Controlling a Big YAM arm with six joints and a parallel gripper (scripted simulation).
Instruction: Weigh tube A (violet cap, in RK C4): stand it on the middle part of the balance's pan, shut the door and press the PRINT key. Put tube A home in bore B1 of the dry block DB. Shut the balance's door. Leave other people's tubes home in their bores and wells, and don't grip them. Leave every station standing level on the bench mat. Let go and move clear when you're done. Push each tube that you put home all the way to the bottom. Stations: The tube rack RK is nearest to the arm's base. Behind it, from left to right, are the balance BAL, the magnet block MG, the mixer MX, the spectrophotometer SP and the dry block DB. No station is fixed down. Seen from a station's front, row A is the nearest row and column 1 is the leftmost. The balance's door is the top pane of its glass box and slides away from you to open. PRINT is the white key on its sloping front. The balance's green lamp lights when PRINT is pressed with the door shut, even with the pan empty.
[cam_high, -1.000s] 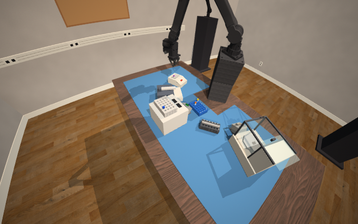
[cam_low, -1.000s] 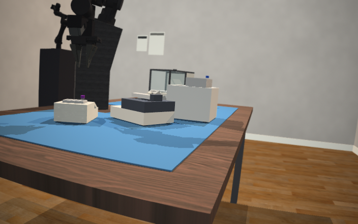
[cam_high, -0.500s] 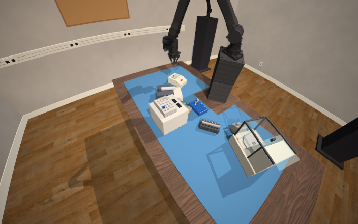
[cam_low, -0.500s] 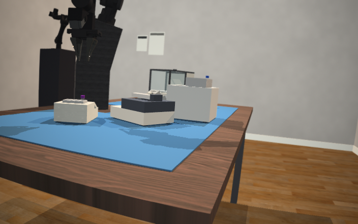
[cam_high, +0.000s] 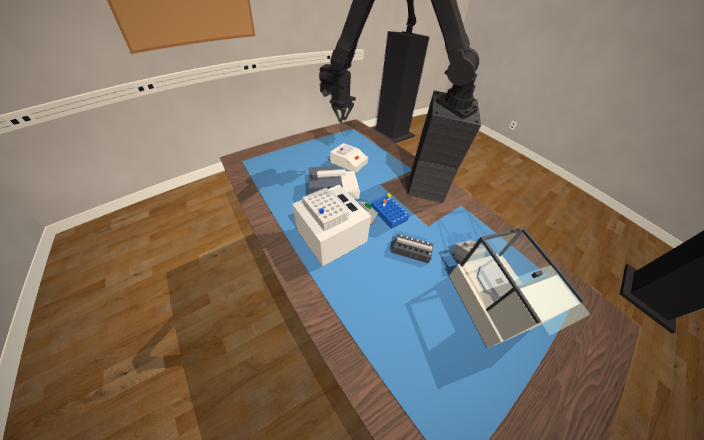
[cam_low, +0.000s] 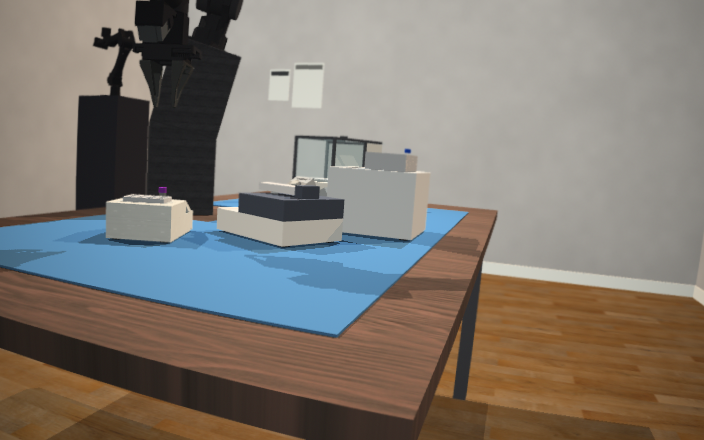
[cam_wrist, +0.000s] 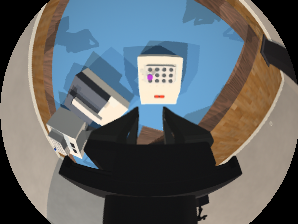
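The balance door is 910 mm to the left of my hand, 70 mm ahead of it and 20 mm below it. Also, from my hand: blue rack RK (400 mm to the left, 210 mm below, 50 mm ahead); then dry block DB (200 mm below, 30 mm behind, 20 mm to the left); then spectrophotometer (160 mm below, 160 mm ahead, 150 mm to the left).
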